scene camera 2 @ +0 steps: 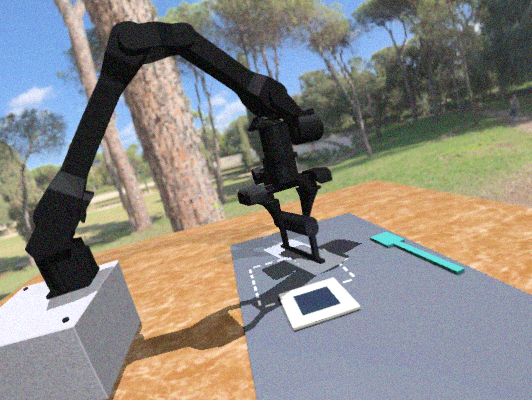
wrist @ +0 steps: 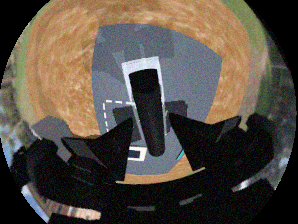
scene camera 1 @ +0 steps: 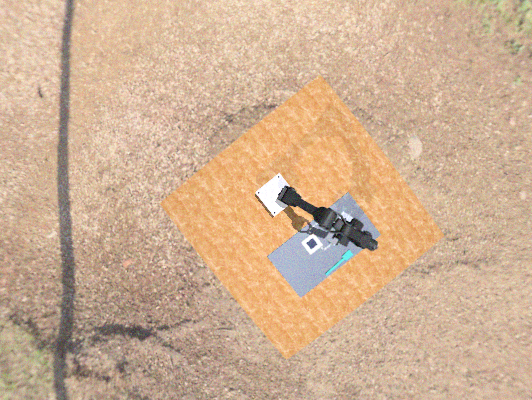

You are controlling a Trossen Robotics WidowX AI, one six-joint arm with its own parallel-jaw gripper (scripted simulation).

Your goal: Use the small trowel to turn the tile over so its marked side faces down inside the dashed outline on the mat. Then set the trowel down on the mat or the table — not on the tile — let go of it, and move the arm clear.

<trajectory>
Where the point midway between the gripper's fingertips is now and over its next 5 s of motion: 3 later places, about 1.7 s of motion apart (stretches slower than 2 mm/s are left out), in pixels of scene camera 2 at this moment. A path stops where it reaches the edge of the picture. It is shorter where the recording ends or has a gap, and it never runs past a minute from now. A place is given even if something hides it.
My gripper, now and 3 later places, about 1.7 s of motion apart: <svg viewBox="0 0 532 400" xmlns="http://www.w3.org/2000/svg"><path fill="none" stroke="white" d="M294 226L294 225L291 203L292 205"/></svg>
</trajectory>
